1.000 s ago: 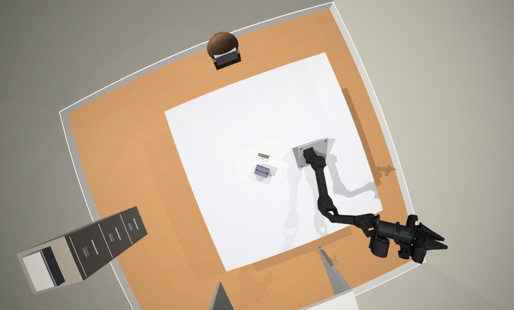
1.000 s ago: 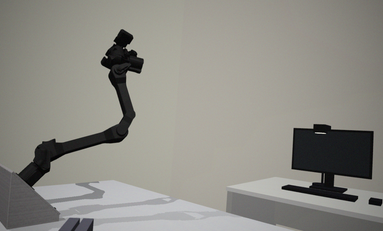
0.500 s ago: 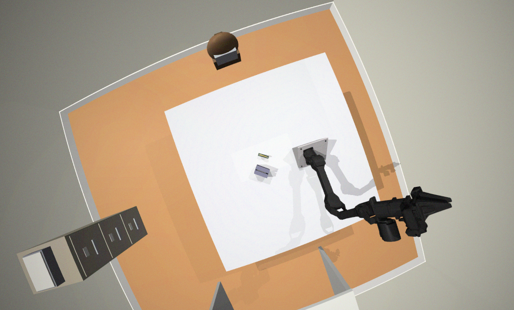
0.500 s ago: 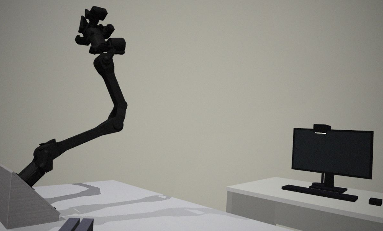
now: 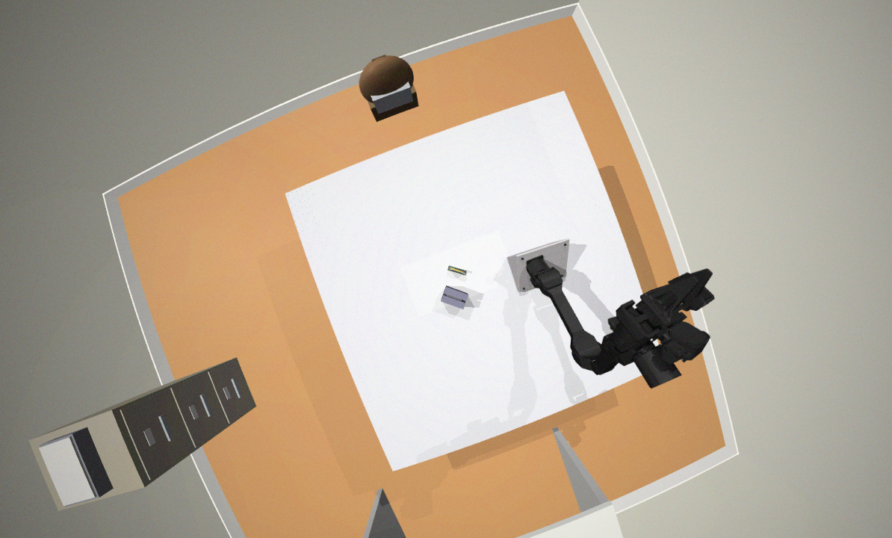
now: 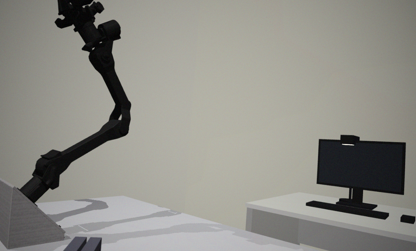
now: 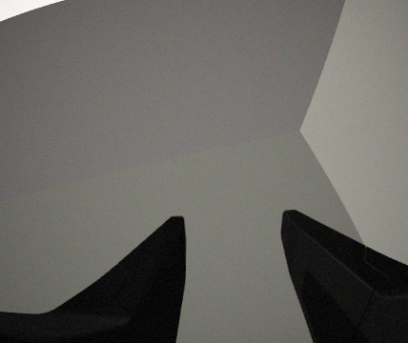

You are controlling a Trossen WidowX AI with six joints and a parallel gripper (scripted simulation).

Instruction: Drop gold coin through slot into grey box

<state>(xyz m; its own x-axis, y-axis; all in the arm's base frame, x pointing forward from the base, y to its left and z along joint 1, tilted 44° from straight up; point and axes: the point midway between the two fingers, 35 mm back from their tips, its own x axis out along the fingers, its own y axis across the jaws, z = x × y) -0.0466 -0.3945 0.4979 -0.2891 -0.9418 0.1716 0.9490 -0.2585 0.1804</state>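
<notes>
Right now the gold coin is 300 mm ahead of my gripper tip, 120 mm to the right of it and 750 mm below it.
</notes>
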